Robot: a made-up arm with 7 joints.
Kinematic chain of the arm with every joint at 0, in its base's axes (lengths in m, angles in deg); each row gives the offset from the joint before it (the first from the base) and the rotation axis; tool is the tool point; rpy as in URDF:
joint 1: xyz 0 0 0.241 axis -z
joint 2: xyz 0 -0.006 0.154 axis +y
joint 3: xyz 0 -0.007 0.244 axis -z
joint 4: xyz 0 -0.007 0.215 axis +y
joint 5: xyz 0 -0.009 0.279 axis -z
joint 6: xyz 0 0 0.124 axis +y
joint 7: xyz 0 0 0.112 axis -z
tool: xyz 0 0 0 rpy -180 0 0
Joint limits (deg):
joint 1: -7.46..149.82
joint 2: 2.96..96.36
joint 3: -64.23..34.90
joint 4: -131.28..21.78
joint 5: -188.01..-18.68
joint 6: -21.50..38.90
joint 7: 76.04..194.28
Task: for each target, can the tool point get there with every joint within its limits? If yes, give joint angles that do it. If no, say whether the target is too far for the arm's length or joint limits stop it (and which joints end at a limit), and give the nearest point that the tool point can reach.
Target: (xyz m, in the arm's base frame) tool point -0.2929 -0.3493 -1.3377
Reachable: no: too far | nearest point -0.5507 -0.6567 0.0541 | short by 1.449 m
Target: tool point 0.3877 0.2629 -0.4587
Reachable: no: joint limits stop it (at a limit: joint 1, joint 2, joint 4, joint 5, joint 6) | nearest point 0.8439 0.1634 0.0630 | short by 0.700 m
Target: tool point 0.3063 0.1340 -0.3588
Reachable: no: joint limits stop it (at a limit: joint 1, joint 2, joint 4, joint 5, joint 6) | nearest point 0.8470 0.1340 0.0568 | short by 0.682 m
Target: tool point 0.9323 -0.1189 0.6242
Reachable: yes | joints 7.43 74.70 12.60 3.26 -99.30 19.66 117.01
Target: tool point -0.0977 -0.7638 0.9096
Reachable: yes | joints 79.96 69.59 -40.99 -37.28 -128.78 0.56 106.75
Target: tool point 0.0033 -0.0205 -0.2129
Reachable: no: joint limits stop it (at a limit: joint 1, joint 2, joint 3, joint 4, joint 6) | nearest point -0.0785 -0.3234 0.4841 | short by 0.764 m
